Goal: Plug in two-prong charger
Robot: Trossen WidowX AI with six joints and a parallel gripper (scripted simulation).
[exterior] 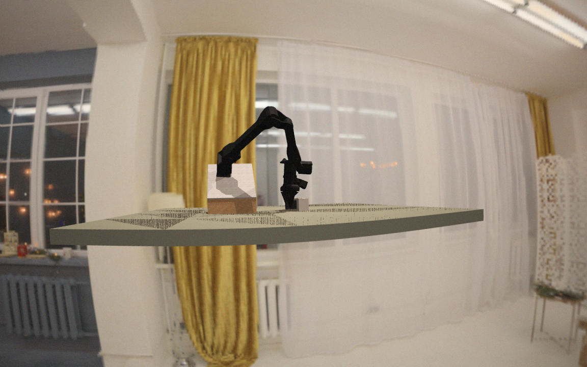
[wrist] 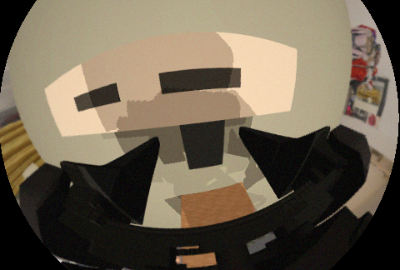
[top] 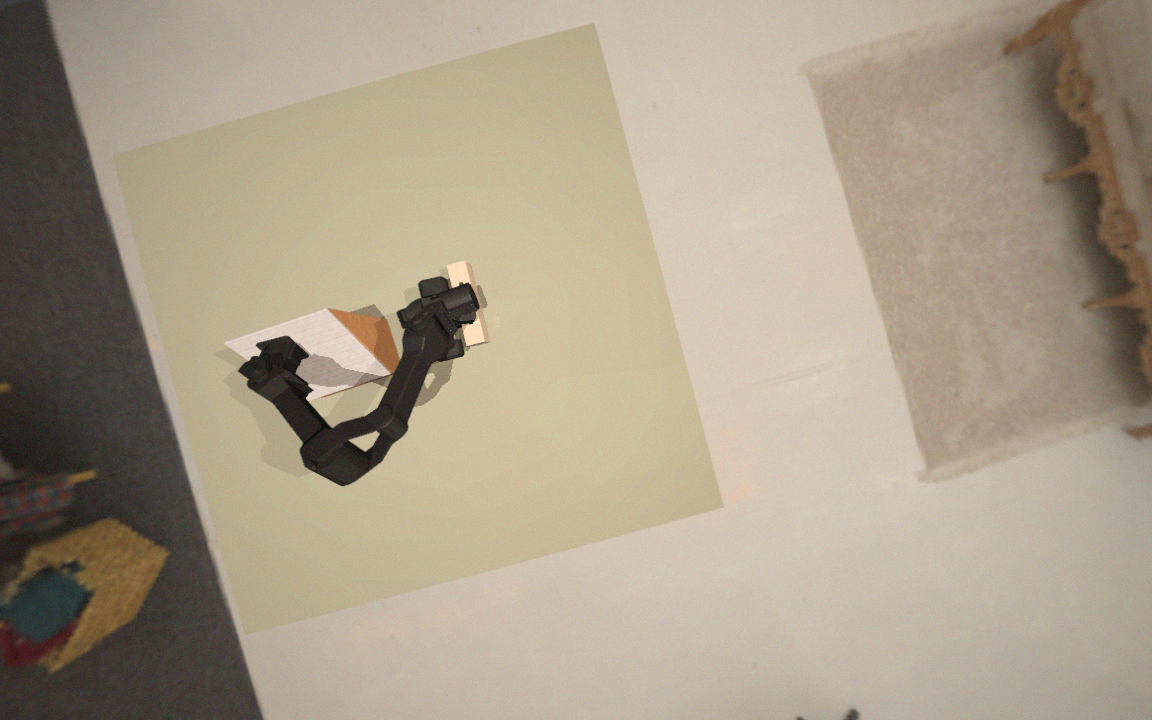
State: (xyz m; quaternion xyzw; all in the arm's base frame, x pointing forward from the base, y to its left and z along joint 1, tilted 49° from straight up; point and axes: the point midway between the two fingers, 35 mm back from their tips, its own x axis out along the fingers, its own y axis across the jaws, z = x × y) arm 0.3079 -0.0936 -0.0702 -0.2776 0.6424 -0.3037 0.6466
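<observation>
My gripper tip is now 30 mm short of the dark grey charger and 10 mm below it.
</observation>
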